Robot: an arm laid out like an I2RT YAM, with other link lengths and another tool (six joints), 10 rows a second.
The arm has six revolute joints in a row. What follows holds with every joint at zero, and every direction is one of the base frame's. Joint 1 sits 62.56 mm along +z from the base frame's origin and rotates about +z. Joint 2 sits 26.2 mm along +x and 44.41 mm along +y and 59.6 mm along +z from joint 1 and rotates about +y. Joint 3 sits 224.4 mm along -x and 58.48 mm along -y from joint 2 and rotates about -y. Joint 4 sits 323.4 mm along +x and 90.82 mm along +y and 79.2 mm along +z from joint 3 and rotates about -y. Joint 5 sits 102.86 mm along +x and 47.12 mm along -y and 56.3 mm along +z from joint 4 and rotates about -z. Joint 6 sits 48.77 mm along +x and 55.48 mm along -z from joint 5 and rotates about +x. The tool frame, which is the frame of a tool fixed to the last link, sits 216 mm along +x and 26 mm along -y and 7 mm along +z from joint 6; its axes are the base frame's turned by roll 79.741, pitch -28.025 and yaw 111.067 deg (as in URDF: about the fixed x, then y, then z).
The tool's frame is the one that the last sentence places.
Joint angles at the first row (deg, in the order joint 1, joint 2, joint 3, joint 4, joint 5, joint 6):
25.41, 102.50, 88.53, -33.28, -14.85, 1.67
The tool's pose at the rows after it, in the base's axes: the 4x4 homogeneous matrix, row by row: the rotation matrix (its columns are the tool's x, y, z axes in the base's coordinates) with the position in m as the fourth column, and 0 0 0 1 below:
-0.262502 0.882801 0.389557 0.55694; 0.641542 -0.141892 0.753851 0.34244; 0.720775 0.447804 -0.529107 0.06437; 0 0 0 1
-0.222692 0.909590 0.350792 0.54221; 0.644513 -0.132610 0.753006 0.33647; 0.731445 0.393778 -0.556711 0.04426; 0 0 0 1
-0.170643 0.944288 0.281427 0.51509; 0.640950 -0.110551 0.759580 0.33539; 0.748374 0.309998 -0.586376 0.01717; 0 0 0 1
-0.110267 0.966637 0.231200 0.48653; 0.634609 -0.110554 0.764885 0.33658; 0.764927 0.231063 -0.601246 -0.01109; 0 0 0 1
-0.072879 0.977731 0.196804 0.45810; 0.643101 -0.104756 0.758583 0.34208; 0.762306 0.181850 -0.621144 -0.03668; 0 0 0 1
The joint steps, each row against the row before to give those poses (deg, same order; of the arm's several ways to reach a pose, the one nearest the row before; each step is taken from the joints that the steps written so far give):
-0.59, -0.27, -0.88, -1.57, -1.05, -0.09
-0.54, 0.18, -1.06, -2.11, -1.47, -0.04
-0.11, 0.29, -1.66, -2.82, -2.52, -0.01
0.46, -0.63, -3.86, -0.27, -1.85, 1.58
1.80, -1.02, -4.33, 1.01, 0.14, 1.86

